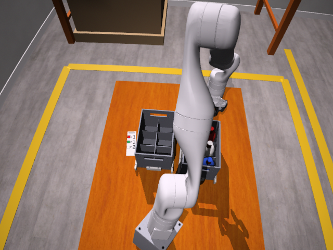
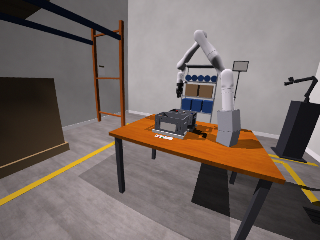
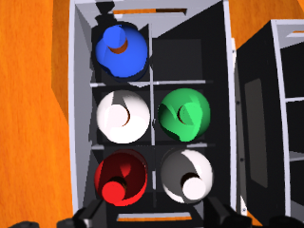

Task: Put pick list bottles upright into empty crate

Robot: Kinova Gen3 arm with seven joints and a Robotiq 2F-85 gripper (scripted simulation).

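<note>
The red bottle lies 25 cm below my hand, 5 cm to the right of it and 2 cm ahead of it. From my hand the other things lie so: pick list (39 cm to the left, 33 cm below); blue bottle (25 cm below, 16 cm behind, 3 cm to the right); green bottle (25 cm below, 6 cm behind, 5 cm to the left).
</note>
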